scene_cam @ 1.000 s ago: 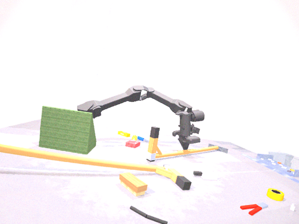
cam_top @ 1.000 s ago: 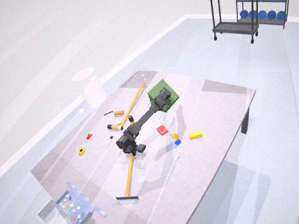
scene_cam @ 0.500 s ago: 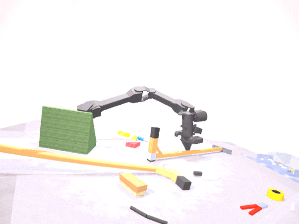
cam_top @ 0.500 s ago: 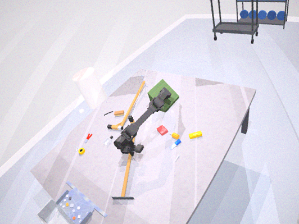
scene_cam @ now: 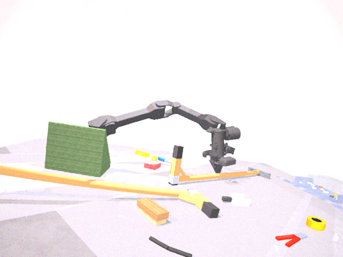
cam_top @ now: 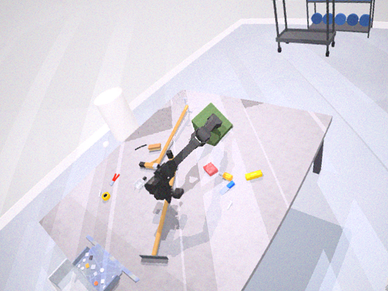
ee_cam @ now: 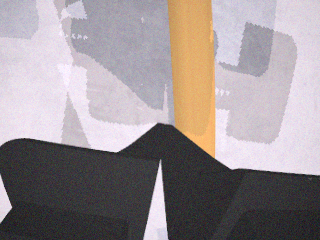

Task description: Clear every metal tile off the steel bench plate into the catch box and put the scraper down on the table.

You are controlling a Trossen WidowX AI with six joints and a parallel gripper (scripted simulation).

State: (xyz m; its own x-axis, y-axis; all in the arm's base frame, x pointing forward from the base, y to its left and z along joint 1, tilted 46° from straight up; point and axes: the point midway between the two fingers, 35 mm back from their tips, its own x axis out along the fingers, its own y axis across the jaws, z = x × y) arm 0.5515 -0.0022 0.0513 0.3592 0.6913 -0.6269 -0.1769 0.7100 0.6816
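The long scraper lies 2 cm ahead of my gripper tip, 1 cm to the right of it and 5 cm above it. The rest, counted from my gripper tip: blue piece (20 cm behind, 25 cm to the left, 1 cm below); then red block (29 cm behind, 10 cm to the left); then yellow tape roll (12 cm ahead, 43 cm to the right).
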